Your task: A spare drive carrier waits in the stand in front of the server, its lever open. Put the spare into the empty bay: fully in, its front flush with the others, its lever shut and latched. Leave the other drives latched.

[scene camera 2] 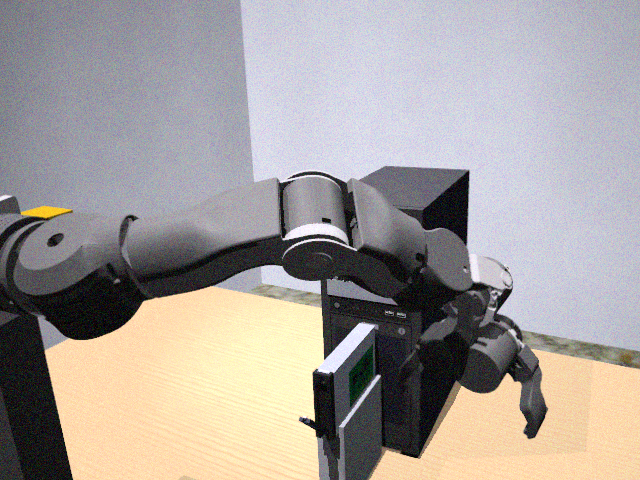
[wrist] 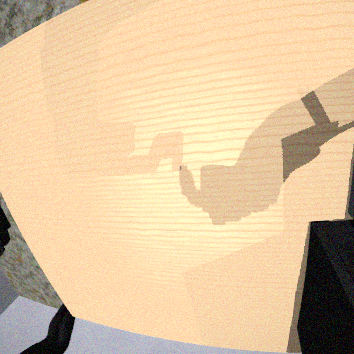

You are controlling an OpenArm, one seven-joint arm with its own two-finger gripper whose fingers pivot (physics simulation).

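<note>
The spare drive carrier (scene camera 2: 346,352) stands upright in the stand (scene camera 2: 361,428), with a black front and a green board on its side. Its lever (scene camera 2: 308,422) sticks out from the front. The server (scene camera 2: 435,188) is a dark tower behind it. The arm and carrier cover much of its front, and I cannot make out the empty bay or the other drives' levers. My gripper (scene camera 2: 474,395) is open and empty, with its fingers spread wide. It is right of the carrier, beside the server, and apart from the carrier. The carrier does not show in the wrist view.
The wooden table (scene camera 2: 170,382) (wrist: 150,240) shows the arm's shadow in the wrist view. A black block (wrist: 327,290), probably the server, stands at the lower right there. The arm (scene camera 2: 206,232) stretches across the scene view, in front of the server. Pale walls (scene camera 2: 439,77) stand behind.
</note>
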